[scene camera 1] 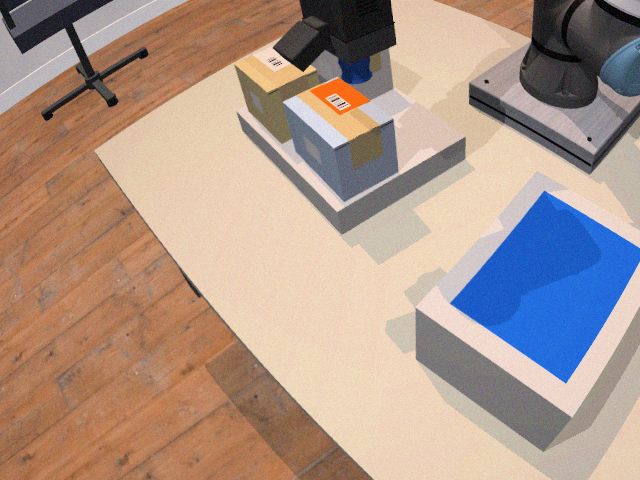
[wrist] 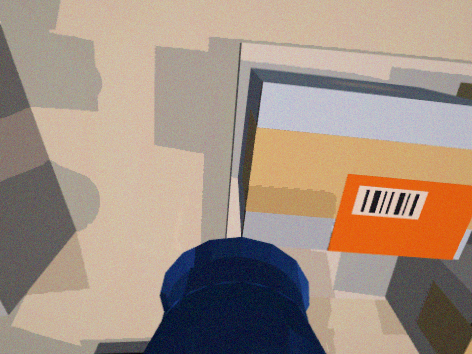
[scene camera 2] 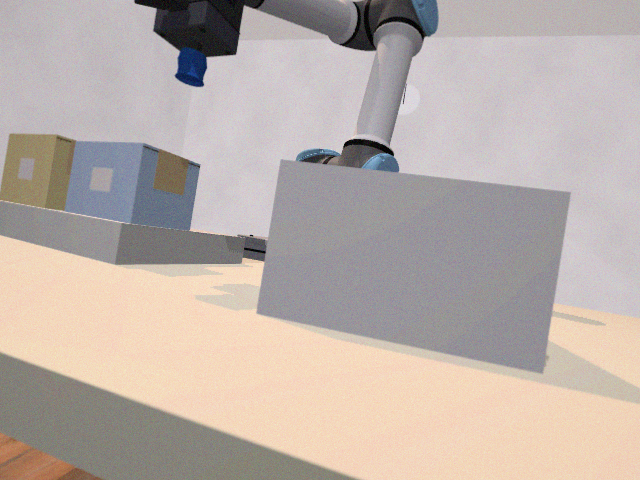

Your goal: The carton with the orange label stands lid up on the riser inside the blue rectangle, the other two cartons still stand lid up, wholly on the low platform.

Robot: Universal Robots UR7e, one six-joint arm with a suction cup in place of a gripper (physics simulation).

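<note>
The pale blue carton with the orange label stands lid up at the near corner of the low platform. A tan carton with a white label stands lid up behind it. A grey carton stands at the platform's back; the tool hides its top in scene camera 1. My blue suction cup is open and holds nothing, high above the cartons' tops. The blue rectangle lies on the riser.
The robot's base plate is beyond the platform and the riser. A stretch of table lies in front of the platform and between it and the riser. A black stand is on the floor at the back left.
</note>
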